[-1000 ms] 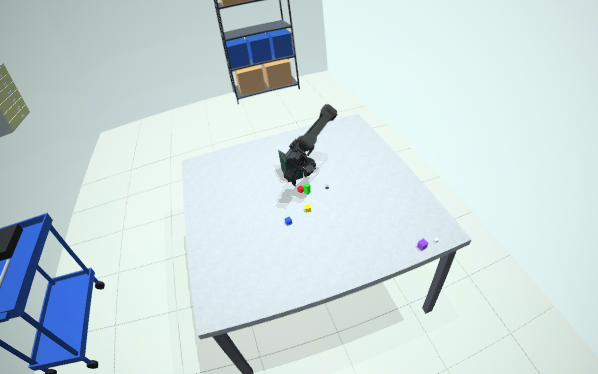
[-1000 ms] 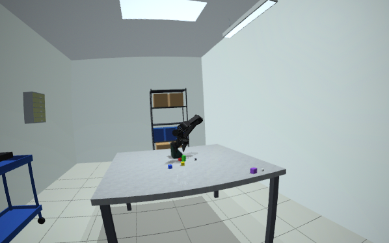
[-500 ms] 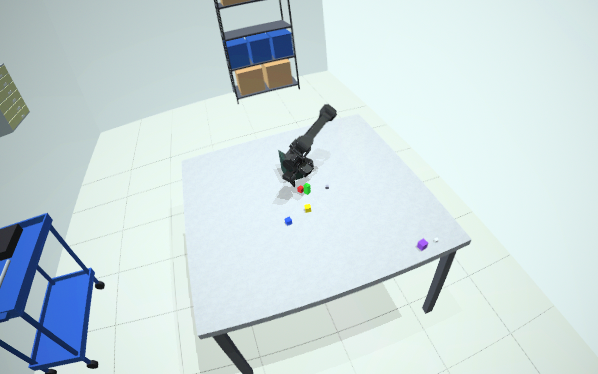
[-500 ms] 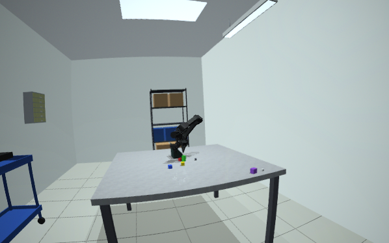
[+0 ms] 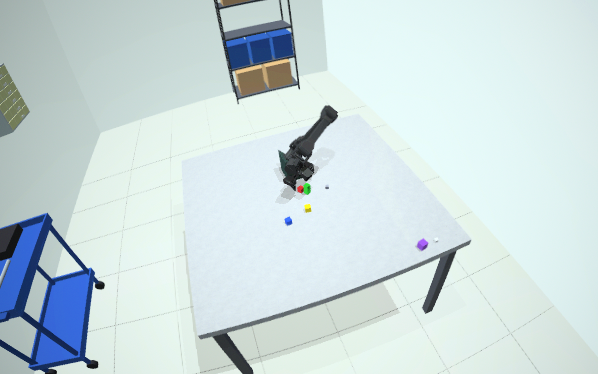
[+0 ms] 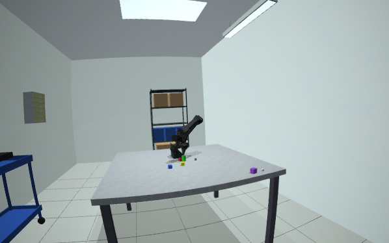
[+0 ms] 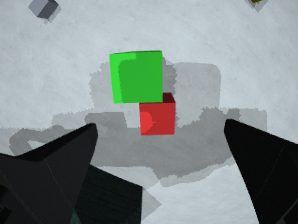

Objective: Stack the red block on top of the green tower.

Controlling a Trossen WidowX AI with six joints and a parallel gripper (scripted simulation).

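My gripper tip is 30 mm above the red block. The rest, counted from my gripper tip: yellow block: 150 mm ahead, 30 mm below, 10 mm to the right; then blue block: 200 mm ahead, 120 mm to the right, 30 mm below; then purple block: 590 mm ahead, 400 mm to the left, 20 mm below.
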